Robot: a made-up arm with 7 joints. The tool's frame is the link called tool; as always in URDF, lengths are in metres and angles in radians. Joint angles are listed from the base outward.
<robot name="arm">
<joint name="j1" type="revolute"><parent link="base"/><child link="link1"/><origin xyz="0 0 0.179" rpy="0 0 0"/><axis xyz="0 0 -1"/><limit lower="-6.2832" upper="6.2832"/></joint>
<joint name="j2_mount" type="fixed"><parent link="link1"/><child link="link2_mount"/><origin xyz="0 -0.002 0.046" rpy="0 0 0"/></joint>
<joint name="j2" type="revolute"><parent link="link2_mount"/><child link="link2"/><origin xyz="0 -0.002 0.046" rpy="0 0 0"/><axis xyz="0 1 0"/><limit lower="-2.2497" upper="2.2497"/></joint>
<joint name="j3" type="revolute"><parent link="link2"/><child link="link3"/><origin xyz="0 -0.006 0.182" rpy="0 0 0"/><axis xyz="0 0 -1"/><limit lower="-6.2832" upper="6.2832"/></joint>
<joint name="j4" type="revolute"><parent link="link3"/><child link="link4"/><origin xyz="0 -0.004 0.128" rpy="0 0 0"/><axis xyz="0 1 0"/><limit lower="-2.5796" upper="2.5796"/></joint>
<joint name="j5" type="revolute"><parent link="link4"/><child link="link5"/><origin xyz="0 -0.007 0.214" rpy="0 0 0"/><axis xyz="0 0 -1"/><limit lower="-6.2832" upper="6.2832"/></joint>
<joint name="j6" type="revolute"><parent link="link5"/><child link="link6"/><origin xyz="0 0 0.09" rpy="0 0 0"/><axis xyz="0 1 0"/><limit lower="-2.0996" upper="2.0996"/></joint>
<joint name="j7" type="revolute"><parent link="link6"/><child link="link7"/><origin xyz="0 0 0.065" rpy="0 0 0"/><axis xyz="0 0 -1"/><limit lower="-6.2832" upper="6.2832"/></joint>
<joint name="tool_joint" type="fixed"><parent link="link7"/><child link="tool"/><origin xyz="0 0 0" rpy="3.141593 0 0"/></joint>
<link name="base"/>
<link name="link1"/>
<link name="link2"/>
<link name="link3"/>
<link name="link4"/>
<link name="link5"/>
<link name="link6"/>
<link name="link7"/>
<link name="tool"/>
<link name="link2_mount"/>
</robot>
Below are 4 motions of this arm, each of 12 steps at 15 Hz.
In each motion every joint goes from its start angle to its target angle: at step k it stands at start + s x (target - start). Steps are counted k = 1, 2, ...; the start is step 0. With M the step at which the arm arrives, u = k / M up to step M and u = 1 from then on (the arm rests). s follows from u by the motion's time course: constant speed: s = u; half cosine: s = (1 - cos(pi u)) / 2; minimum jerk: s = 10 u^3 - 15 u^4 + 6 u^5.
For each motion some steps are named. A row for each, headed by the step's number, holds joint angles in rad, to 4 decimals.
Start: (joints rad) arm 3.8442 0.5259 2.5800 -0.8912 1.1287 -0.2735 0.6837
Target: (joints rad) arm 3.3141 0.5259 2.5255 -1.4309 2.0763 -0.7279 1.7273
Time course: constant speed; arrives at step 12
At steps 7, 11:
7: 3.5350 0.5259 2.5482 -1.2060 1.6815 -0.5386 1.2925
11: 3.3583 0.5259 2.5300 -1.3859 1.9973 -0.6900 1.6403

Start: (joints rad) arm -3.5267 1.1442 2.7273 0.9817 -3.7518 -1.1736 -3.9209
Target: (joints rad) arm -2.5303 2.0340 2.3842 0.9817 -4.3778 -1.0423 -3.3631
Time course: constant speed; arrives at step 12
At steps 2, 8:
2: -3.3606 1.2925 2.6701 0.9817 -3.8561 -1.1517 -3.8279
8: -2.8624 1.7374 2.4986 0.9817 -4.1691 -1.0861 -3.5490

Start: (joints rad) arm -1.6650 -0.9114 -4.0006 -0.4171 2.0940 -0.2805 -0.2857
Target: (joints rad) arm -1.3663 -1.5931 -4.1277 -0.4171 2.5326 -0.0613 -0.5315
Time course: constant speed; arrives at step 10
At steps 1, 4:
1: -1.6351 -0.9796 -4.0133 -0.4171 2.1379 -0.2586 -0.3103
4: -1.5455 -1.1841 -4.0514 -0.4171 2.2694 -0.1928 -0.3840

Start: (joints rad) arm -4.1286 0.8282 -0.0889 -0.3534 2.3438 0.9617 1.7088
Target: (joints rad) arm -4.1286 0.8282 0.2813 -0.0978 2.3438 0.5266 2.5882
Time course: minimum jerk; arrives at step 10
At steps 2, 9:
2: -4.1286 0.8282 -0.0675 -0.3386 2.3438 0.9365 1.7597
9: -4.1286 0.8282 0.2781 -0.1000 2.3438 0.5303 2.5807

